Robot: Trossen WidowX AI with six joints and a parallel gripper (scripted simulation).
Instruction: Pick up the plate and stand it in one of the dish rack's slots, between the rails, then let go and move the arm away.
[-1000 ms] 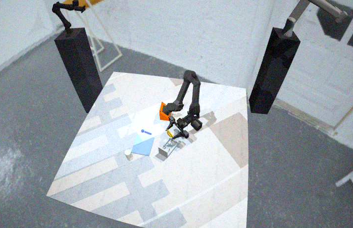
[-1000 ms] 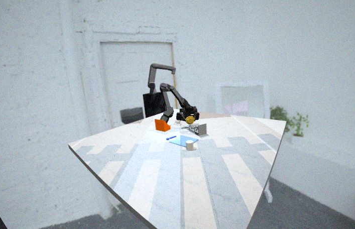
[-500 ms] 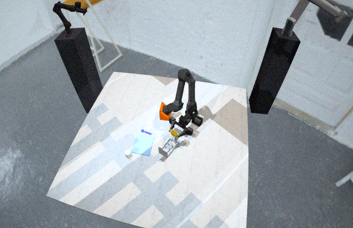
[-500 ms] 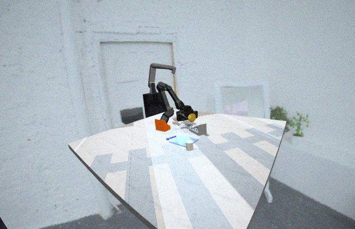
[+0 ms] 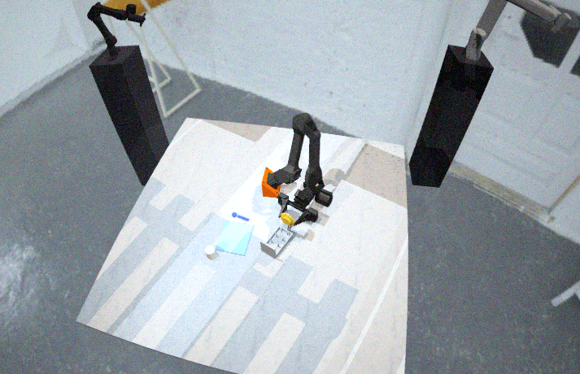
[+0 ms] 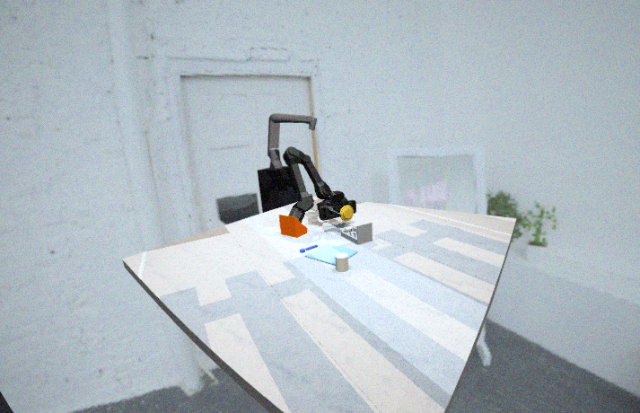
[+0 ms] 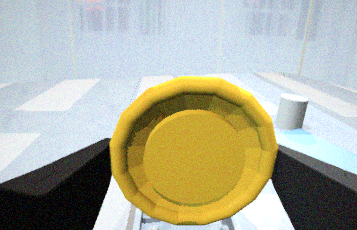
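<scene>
My gripper tip is now 70 mm above the grey dish rack, 50 mm short of it and 30 mm to the left of it. From my gripper tip the other things lie so: blue utensil: 220 mm to the right, 90 mm below, 60 mm behind; white cup: 300 mm to the right, 150 mm ahead, 70 mm below; yellow plate: 10 mm behind.
</scene>
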